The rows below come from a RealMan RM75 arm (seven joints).
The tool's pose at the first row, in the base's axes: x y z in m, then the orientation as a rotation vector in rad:
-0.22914, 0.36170, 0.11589, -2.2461, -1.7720, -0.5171
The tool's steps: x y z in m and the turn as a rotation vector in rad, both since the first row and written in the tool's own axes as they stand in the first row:
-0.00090, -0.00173, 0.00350, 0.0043, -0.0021, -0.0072
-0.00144, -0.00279, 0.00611, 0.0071, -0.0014, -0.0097
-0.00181, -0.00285, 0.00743, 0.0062, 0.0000, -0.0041
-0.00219, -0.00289, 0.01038, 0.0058, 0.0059, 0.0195
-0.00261, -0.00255, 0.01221, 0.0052, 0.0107, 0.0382
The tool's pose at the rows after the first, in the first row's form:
-0.23055, 0.36269, 0.11227, -2.2390, -1.7812, -0.5120
-0.23135, 0.36349, 0.10964, -2.2348, -1.7835, -0.5105
-0.23131, 0.36370, 0.10828, -2.2388, -1.7761, -0.5117
-0.23105, 0.36453, 0.10544, -2.2533, -1.7448, -0.5135
-0.23057, 0.36480, 0.10361, -2.2647, -1.7198, -0.5153

